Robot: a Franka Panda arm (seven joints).
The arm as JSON. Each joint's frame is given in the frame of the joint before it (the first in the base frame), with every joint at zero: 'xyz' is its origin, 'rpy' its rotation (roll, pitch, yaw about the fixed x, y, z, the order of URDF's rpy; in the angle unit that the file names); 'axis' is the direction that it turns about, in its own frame. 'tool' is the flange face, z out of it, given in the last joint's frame.
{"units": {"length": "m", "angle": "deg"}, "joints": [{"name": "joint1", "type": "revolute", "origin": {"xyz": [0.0, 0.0, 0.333], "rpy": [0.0, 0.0, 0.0]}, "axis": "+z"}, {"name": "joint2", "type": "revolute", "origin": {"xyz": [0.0, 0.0, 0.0], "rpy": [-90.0, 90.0, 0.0]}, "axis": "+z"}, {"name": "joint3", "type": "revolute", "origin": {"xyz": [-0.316, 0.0, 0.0], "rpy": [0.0, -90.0, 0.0]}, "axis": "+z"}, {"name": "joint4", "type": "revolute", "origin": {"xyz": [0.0, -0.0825, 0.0], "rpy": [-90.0, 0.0, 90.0]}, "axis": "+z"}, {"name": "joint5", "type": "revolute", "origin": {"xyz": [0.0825, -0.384, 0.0], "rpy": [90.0, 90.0, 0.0]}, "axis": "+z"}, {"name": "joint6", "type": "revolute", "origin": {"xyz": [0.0, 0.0, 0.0], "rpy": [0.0, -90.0, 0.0]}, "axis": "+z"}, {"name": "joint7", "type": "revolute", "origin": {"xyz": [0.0, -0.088, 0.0], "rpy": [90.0, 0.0, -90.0]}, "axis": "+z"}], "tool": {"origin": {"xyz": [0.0, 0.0, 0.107], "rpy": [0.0, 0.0, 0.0]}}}
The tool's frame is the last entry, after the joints.
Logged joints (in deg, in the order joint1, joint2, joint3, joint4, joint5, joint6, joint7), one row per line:
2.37 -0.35 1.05 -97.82 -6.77 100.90 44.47
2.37 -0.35 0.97 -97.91 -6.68 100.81 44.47
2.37 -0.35 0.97 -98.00 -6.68 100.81 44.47
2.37 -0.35 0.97 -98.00 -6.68 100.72 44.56
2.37 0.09 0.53 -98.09 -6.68 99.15 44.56
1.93 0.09 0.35 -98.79 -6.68 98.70 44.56
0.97 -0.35 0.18 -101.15 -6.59 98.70 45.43
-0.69 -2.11 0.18 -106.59 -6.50 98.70 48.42
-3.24 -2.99 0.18 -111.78 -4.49 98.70 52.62
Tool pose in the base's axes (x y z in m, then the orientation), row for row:
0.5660 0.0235 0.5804 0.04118 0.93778 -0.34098 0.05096
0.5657 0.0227 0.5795 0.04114 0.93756 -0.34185 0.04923
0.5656 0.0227 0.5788 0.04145 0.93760 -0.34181 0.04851
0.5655 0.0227 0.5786 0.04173 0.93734 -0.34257 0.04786
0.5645 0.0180 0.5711 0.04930 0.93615 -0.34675 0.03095
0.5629 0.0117 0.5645 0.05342 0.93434 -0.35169 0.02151
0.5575 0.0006 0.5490 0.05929 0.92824 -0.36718 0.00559
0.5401 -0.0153 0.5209 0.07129 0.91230 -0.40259 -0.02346
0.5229 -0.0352 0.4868 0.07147 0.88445 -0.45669 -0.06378
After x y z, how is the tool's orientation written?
As a quaternion, w x y z.
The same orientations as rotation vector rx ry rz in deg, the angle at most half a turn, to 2 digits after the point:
164.51 -59.82 8.94
164.48 -59.97 8.64
164.45 -59.95 8.51
164.38 -60.08 8.39
163.41 -60.53 5.40
162.69 -61.24 3.75
161.06 -63.71 0.97
157.15 -69.35 -4.04
152.34 -78.66 -10.99

